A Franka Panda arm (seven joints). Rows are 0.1 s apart.
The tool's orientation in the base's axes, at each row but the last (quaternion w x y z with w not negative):
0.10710, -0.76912, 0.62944, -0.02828
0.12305, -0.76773, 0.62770, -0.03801
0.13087, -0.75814, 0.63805, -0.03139
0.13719, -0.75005, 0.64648, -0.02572
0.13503, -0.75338, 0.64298, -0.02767
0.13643, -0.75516, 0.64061, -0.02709
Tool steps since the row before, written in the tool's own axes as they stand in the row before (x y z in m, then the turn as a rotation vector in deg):
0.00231, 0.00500, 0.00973, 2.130, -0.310, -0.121
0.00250, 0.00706, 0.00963, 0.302, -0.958, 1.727
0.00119, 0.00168, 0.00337, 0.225, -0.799, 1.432
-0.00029, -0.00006, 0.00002, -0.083, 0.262, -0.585
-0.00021, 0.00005, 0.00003, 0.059, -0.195, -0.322
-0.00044, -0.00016, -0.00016, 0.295, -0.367, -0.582
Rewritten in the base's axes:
-0.00260, -0.00192, -0.01070, 0.716, -2.034, -0.014
-0.00417, -0.00236, -0.01122, 1.345, 0.124, -1.472
-0.00067, -0.00088, -0.00379, 1.115, 0.128, -1.216
0.00001, 0.00029, 0.00004, -0.392, -0.053, 0.511
-0.00008, 0.00020, -0.00001, 0.128, -0.085, 0.349
0.00004, 0.00042, 0.00025, 0.279, -0.335, 0.608

